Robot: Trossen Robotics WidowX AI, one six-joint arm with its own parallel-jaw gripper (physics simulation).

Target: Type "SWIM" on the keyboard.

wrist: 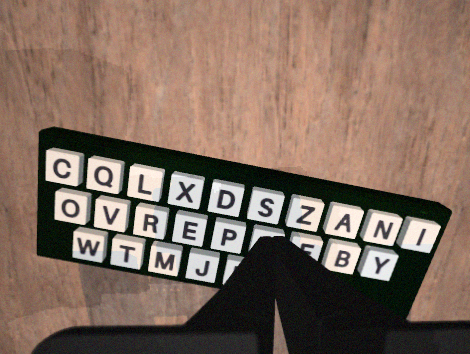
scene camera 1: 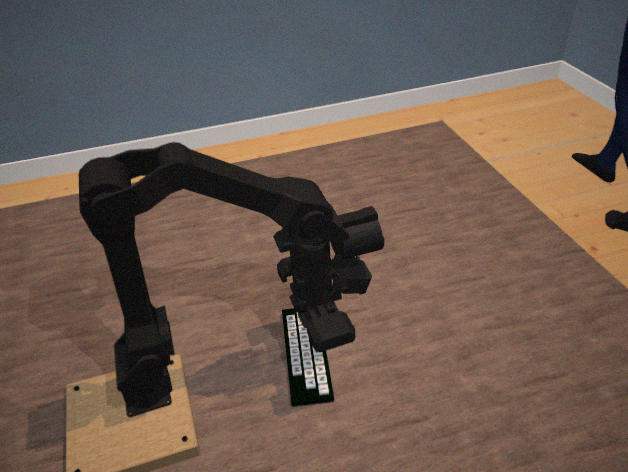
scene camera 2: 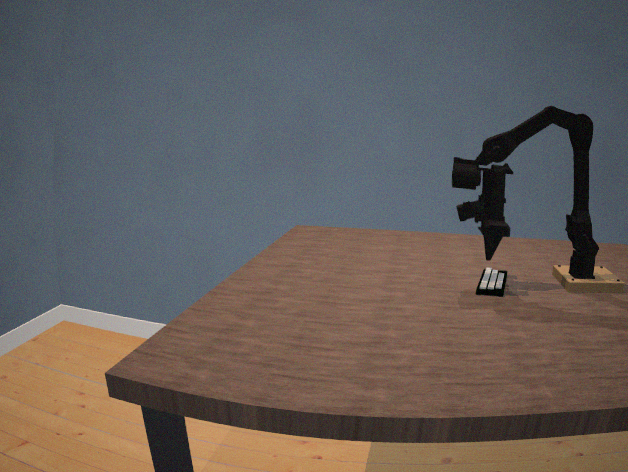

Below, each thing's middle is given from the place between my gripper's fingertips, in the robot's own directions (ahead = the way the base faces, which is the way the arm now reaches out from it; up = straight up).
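Keyboard [scene camera 1: 310, 382]: my hand is 2 cm past it, 1 cm to the right of it and 5 cm above it.
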